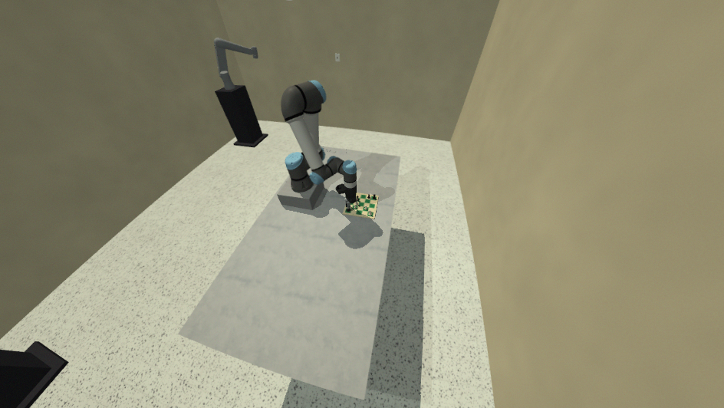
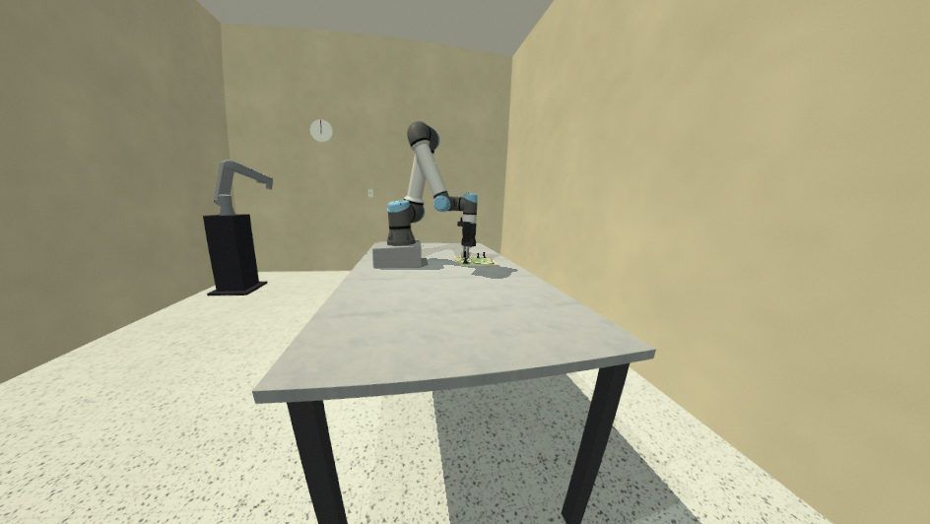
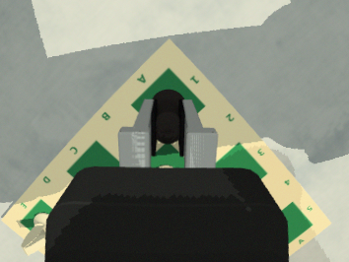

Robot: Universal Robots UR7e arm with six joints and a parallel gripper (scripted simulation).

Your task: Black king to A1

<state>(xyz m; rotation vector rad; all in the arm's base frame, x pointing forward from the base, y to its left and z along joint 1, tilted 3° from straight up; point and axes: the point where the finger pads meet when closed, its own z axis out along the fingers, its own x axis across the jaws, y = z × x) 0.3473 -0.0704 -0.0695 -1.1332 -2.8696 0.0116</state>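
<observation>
Right now my hand is 2 cm above the black king. From my hand the other things lie so: chessboard 8 cm to the left, 7 cm ahead, 5 cm below; then pale piece 15 cm ahead, 4 cm below.
</observation>
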